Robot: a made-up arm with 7 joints. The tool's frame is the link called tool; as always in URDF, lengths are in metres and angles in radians. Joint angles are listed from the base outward.
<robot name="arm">
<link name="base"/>
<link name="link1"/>
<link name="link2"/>
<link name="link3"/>
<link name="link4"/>
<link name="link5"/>
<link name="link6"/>
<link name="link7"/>
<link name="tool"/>
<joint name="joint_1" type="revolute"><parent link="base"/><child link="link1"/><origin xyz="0 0 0.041" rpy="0 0 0"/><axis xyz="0 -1 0"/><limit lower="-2.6" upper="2.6"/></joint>
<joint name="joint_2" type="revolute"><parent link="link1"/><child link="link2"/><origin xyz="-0.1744 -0.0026 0.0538" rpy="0 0 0"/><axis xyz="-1 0 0"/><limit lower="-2.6" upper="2.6"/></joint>
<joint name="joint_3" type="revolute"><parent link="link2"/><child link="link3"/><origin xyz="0.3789 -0.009 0.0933" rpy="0 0 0"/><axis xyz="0 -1 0"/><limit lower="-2.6" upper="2.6"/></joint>
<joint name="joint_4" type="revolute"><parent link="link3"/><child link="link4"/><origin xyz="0.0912 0.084 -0.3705" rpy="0 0 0"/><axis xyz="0 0 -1"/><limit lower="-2.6" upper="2.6"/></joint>
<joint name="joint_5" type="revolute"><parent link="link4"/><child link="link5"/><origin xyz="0.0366 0.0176 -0.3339" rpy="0 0 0"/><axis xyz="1 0 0"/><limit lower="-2.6" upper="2.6"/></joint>
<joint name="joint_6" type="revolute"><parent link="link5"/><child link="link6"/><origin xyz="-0.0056 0.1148 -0.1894" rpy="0 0 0"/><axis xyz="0 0 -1"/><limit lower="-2.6" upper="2.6"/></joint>
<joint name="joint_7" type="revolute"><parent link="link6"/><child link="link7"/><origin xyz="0.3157 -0.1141 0.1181" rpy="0 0 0"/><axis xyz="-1 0 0"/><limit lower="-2.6" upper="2.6"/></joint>
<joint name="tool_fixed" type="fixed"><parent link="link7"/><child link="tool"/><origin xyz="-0.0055 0.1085 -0.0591" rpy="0 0 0"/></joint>
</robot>
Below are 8 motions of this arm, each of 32 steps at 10 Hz.
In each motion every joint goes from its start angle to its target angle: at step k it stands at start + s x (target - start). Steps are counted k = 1, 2, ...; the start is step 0. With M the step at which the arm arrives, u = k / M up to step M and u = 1 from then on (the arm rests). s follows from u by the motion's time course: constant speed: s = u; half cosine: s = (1 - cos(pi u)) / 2; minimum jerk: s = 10 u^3 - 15 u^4 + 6 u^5.
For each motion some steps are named. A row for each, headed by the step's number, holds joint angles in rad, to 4 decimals.
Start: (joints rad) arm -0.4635 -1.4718 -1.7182 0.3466 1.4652 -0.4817 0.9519
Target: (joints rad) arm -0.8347 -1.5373 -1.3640 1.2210 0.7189 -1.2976 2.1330
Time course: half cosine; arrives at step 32
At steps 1, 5, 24, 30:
1: -0.4644 -1.4720 -1.7173 0.3487 1.4634 -0.4837 0.9547
5: -0.4854 -1.4757 -1.6973 0.3982 1.4211 -0.5299 1.0216
24: -0.7803 -1.5277 -1.4159 1.0929 0.8282 -1.1781 1.9600
30: -0.8311 -1.5367 -1.3674 1.2126 0.7261 -1.2898 2.1217

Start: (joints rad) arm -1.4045 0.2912 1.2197 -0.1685 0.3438 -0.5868 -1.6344
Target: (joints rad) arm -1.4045 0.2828 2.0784 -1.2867 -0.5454 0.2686 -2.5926
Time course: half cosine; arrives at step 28
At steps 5, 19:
5: -1.4045 0.2906 1.2855 -0.2542 0.2757 -0.5212 -1.7078
19: -1.4045 0.2848 1.8775 -1.0251 -0.3373 0.0685 -2.3684

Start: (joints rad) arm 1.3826 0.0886 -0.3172 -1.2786 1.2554 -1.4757 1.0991
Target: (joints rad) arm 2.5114 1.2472 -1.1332 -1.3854 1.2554 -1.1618 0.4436
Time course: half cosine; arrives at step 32
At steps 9, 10, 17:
9: 1.5889 0.3004 -0.4664 -1.2981 1.2554 -1.4183 0.9793
10: 1.6334 0.3461 -0.4985 -1.3023 1.2554 -1.4059 0.9534
17: 2.0023 0.7247 -0.7652 -1.3372 1.2554 -1.3034 0.7392

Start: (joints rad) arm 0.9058 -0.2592 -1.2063 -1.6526 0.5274 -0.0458 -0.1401
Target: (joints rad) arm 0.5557 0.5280 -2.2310 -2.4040 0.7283 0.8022 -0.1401
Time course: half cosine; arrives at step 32
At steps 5, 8, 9, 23, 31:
5: 0.8851 -0.2127 -1.2668 -1.6970 0.5393 0.0043 -0.1401
8: 0.8545 -0.1439 -1.3564 -1.7626 0.5568 0.0784 -0.1401
9: 0.8418 -0.1153 -1.3936 -1.7900 0.5641 0.1092 -0.1401
23: 0.6197 0.3841 -2.0437 -2.2666 0.6916 0.6472 -0.1401
31: 0.5565 0.5261 -2.2285 -2.4022 0.7278 0.8002 -0.1401

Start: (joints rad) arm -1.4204 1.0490 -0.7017 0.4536 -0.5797 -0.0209 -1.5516
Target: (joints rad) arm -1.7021 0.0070 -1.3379 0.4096 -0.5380 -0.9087 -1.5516
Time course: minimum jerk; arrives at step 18
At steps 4, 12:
4: -1.4419 0.9694 -0.7503 0.4502 -0.5765 -0.0887 -1.5516
12: -1.6430 0.2257 -1.2044 0.4188 -0.5468 -0.7224 -1.5516

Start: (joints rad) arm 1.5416 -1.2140 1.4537 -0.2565 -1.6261 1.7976 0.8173
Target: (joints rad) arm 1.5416 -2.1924 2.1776 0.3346 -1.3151 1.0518 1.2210
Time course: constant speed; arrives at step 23
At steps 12, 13, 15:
12: 1.5416 -1.7245 1.8314 0.0519 -1.4638 1.4085 1.0279
13: 1.5416 -1.7670 1.8629 0.0776 -1.4503 1.3761 1.0455
15: 1.5416 -1.8521 1.9258 0.1290 -1.4233 1.3112 1.0806

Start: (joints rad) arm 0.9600 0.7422 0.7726 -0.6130 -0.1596 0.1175 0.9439
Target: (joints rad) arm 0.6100 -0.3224 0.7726 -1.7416 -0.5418 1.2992 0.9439
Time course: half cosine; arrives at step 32
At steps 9, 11, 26, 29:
9: 0.8960 0.5476 0.7726 -0.8193 -0.2295 0.3335 0.9439
11: 0.8675 0.4608 0.7726 -0.9113 -0.2606 0.4298 0.9439
26: 0.6395 -0.2327 0.7726 -1.6465 -0.5096 1.1996 0.9439
29: 0.6175 -0.2995 0.7726 -1.7173 -0.5336 1.2738 0.9439

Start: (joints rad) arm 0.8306 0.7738 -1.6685 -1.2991 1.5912 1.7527 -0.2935
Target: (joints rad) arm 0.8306 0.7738 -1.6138 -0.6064 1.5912 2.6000 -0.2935
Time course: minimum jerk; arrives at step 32
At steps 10, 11, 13, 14, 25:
10: 0.8306 0.7738 -1.6587 -1.1744 1.5912 1.9052 -0.2935
11: 0.8306 0.7738 -1.6562 -1.1429 1.5912 1.9438 -0.2935
13: 0.8306 0.7738 -1.6505 -1.0717 1.5912 2.0309 -0.2935
14: 0.8306 0.7738 -1.6475 -1.0331 1.5912 2.0781 -0.2935
25: 0.8306 0.7738 -1.6178 -0.6572 1.5912 2.5379 -0.2935

